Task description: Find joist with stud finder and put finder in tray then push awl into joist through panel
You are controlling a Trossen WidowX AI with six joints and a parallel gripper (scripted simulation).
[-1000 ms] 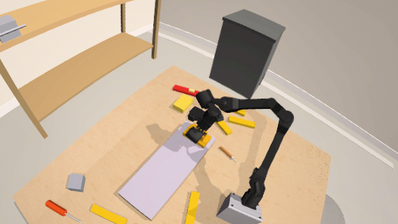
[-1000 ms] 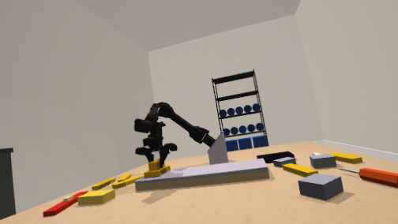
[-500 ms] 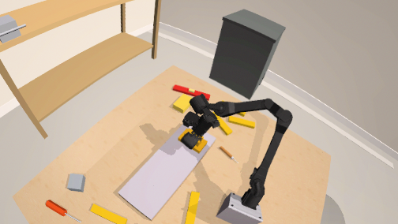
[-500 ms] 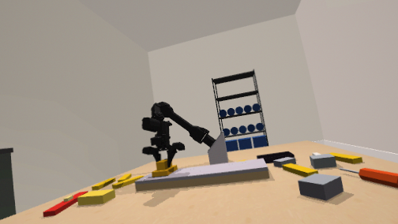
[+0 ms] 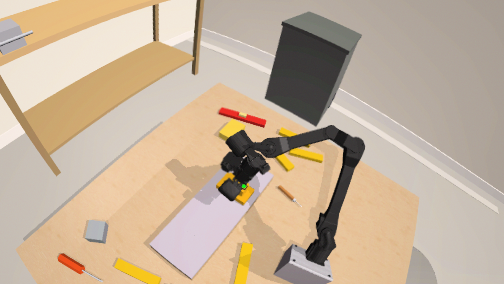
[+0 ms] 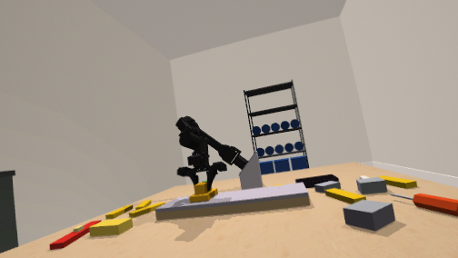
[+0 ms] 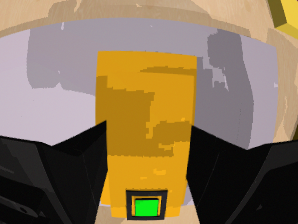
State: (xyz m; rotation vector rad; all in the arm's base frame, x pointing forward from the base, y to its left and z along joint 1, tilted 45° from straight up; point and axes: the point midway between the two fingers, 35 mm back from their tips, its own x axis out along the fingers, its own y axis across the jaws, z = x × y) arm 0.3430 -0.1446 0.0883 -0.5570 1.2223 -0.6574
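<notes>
The dark tray lies 160 mm behind my gripper tip, 460 mm to the left of it and 50 mm below it. Also, from my gripper tip: awl: 220 mm behind, 90 mm to the right, 60 mm below; yellow pad: 140 mm ahead, 290 mm to the right, 50 mm below; yellow stud finder: 20 mm behind, 20 mm above.
</notes>
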